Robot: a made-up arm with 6 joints. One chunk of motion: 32 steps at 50 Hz.
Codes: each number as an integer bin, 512 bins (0 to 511) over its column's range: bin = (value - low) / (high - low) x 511, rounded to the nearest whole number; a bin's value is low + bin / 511 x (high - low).
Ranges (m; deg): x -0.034..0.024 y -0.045..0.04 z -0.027..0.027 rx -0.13..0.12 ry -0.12..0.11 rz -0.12..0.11
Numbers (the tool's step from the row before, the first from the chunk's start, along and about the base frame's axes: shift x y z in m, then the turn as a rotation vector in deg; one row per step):
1: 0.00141 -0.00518 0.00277 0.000 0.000 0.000
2: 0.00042 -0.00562 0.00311 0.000 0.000 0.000
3: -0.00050 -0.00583 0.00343 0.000 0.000 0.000
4: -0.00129 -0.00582 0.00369 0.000 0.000 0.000
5: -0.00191 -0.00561 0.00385 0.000 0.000 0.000
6: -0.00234 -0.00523 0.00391 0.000 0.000 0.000
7: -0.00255 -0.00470 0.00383 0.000 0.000 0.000
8: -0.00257 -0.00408 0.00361 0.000 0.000 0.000
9: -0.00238 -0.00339 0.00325 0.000 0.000 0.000
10: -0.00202 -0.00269 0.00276 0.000 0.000 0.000
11: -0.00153 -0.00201 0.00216 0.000 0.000 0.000
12: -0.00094 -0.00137 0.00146 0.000 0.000 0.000
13: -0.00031 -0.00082 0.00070 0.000 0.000 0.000
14: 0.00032 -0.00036 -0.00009 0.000 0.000 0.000
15: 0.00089 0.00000 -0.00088 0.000 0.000 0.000
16: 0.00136 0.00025 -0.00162 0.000 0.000 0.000
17: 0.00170 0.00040 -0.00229 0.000 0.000 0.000
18: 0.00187 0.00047 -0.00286 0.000 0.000 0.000
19: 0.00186 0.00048 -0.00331 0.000 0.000 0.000
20: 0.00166 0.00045 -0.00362 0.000 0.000 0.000
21: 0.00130 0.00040 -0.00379 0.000 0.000 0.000
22: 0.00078 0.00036 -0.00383 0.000 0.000 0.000
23: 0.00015 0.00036 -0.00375 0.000 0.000 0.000
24: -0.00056 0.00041 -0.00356 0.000 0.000 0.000
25: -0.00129 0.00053 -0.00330 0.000 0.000 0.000
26: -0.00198 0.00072 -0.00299 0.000 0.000 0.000
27: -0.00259 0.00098 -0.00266 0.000 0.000 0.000
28: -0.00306 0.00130 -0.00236 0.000 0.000 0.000
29: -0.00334 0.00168 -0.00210 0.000 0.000 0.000
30: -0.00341 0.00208 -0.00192 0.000 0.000 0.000
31: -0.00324 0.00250 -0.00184 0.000 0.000 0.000
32: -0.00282 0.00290 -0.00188 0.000 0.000 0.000
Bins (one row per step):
1: 312 239 282 266 267 267
2: 303 237 285 266 267 267
3: 295 235 288 266 267 267
4: 288 236 290 266 267 267
5: 283 237 292 266 267 267
6: 279 239 293 266 267 267
7: 277 242 292 266 267 267
8: 277 246 290 266 267 267
9: 279 250 286 266 267 267
10: 282 254 282 266 267 267
11: 286 258 276 266 267 267
12: 291 262 269 266 267 267
13: 297 266 262 266 267 267
14: 302 268 255 266 267 267
15: 307 271 247 266 267 267
16: 312 272 240 266 267 267
17: 315 273 234 266 267 267
18: 316 273 228 266 267 267
19: 316 273 224 266 267 267
20: 314 273 221 266 267 267
21: 311 273 220 266 267 267
22: 306 273 219 266 267 267
23: 301 273 220 266 267 267
24: 295 273 222 266 267 267
25: 288 274 224 266 267 267
26: 282 275 227 266 267 267
27: 277 276 230 266 267 267
28: 273 278 233 266 267 267
29: 270 281 236 266 267 267
30: 270 283 237 266 267 267
31: 271 286 238 266 267 267
32: 275 288 238 266 267 267

